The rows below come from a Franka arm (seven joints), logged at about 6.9 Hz.
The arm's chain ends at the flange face. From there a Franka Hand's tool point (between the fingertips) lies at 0.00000 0.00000 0.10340 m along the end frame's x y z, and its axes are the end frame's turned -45 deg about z.
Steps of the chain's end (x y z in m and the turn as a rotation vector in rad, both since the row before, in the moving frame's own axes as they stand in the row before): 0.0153, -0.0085, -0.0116, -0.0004, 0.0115, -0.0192; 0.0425, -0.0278, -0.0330, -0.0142, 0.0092, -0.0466; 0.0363, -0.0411, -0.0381, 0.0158, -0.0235, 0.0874
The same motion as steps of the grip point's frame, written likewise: 0.0176, 0.0057, -0.0116, -0.0084, 0.0078, -0.0192; 0.0494, 0.0121, -0.0330, -0.0165, -0.0035, -0.0466; 0.0543, -0.0063, -0.0381, 0.0278, -0.0054, 0.0874
